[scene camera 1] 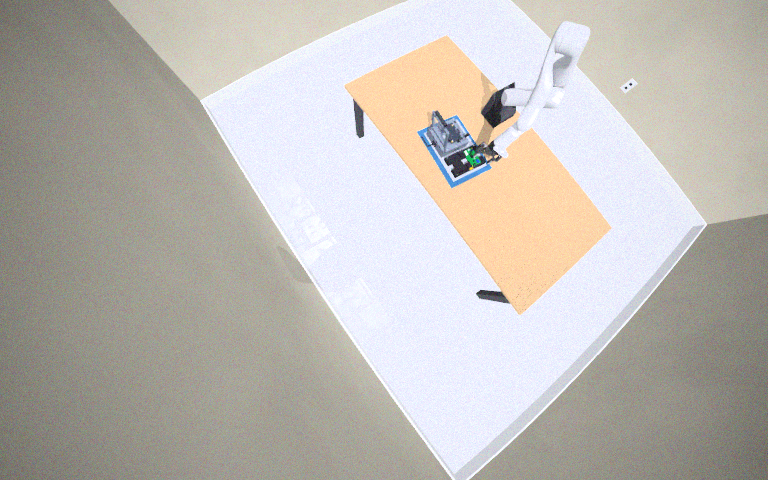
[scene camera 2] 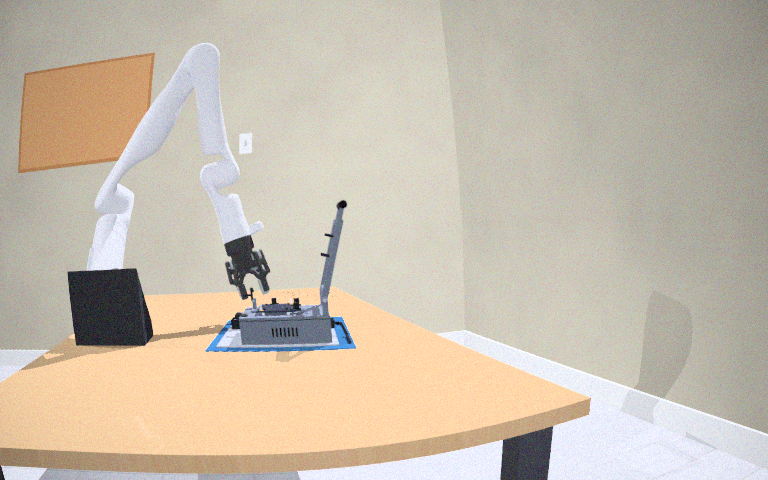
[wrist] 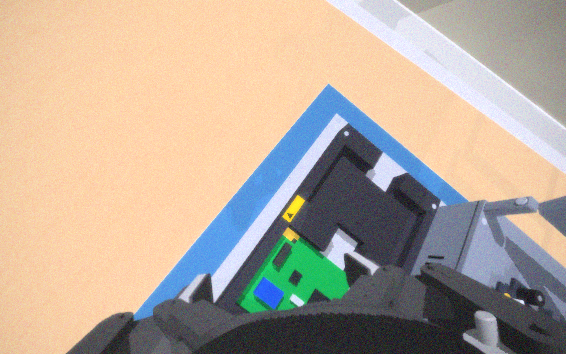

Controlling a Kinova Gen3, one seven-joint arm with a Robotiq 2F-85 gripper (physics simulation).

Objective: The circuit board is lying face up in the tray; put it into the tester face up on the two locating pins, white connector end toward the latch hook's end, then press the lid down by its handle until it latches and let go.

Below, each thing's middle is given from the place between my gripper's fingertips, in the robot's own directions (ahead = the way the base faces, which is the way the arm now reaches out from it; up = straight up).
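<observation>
Relative to the green circuit board [wrist: 292, 275], my hand is 5 cm to the left of it, 1 cm past it and 5 cm above it. Going by their middles, the board is the nearest to my hand of the things named here, and the lid [scene camera 2: 336, 230] is the farthest. That lid is 26 cm to the right of my hand, 13 cm ahead of it and 12 cm above it. As for the plate with black pins [wrist: 517, 291], it lies 22 cm to the right of my hand and 1 cm ahead of it.
</observation>
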